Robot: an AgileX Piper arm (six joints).
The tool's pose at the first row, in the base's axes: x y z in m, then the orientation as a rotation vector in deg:
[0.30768, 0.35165, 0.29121, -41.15, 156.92, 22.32]
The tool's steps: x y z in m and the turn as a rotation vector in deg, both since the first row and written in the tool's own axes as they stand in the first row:
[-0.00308, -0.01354, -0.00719, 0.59, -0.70, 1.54]
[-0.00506, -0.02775, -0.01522, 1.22, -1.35, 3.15]
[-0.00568, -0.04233, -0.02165, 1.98, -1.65, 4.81]
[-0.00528, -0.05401, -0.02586, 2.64, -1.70, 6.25]
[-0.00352, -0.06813, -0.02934, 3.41, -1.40, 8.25]
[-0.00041, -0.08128, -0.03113, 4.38, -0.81, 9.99]
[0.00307, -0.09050, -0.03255, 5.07, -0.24, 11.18]
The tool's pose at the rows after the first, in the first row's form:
[0.31572, 0.33927, 0.29637, -38.67, 156.96, 22.01]
[0.32301, 0.32557, 0.30181, -36.10, 157.05, 21.64]
[0.32967, 0.31150, 0.30525, -33.57, 157.44, 21.01]
[0.33445, 0.30014, 0.30684, -31.44, 157.96, 20.41]
[0.33948, 0.28639, 0.30684, -28.63, 158.98, 19.67]
[0.34323, 0.27341, 0.30501, -26.20, 160.13, 18.51]
[0.34474, 0.26369, 0.30344, -24.57, 161.05, 17.63]

